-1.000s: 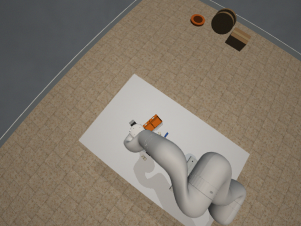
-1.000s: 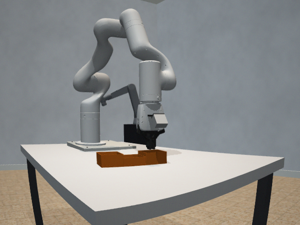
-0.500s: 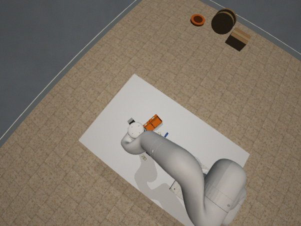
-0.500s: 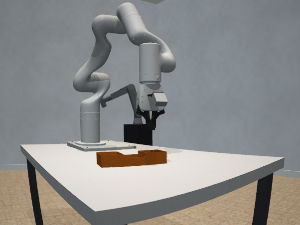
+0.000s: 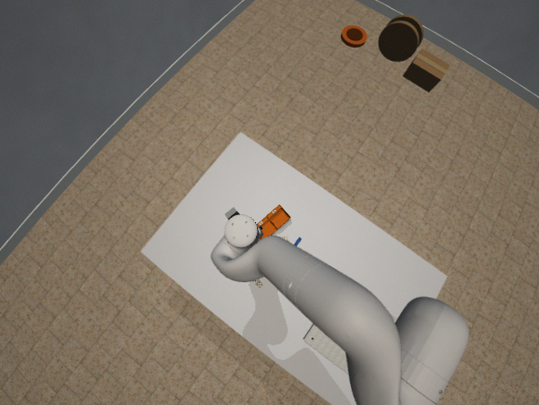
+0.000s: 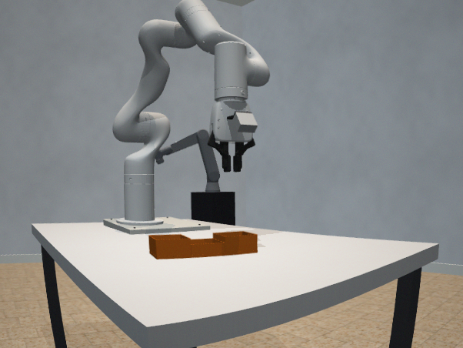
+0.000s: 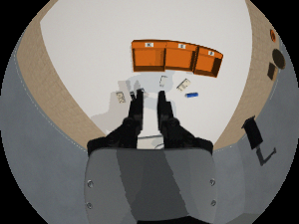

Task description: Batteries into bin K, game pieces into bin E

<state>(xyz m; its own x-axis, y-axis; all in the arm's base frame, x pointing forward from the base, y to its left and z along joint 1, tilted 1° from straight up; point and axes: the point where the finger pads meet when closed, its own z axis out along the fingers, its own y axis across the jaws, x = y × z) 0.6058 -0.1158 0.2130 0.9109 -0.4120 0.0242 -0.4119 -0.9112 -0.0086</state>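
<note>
My hand is 19 cm past the blue battery, 9 cm to the left of it and 21 cm above it. Also, from my hand: black battery 12 cm behind, 12 cm to the left, 21 cm below; bin 3 cm behind, 8 cm to the right, 20 cm below.
</note>
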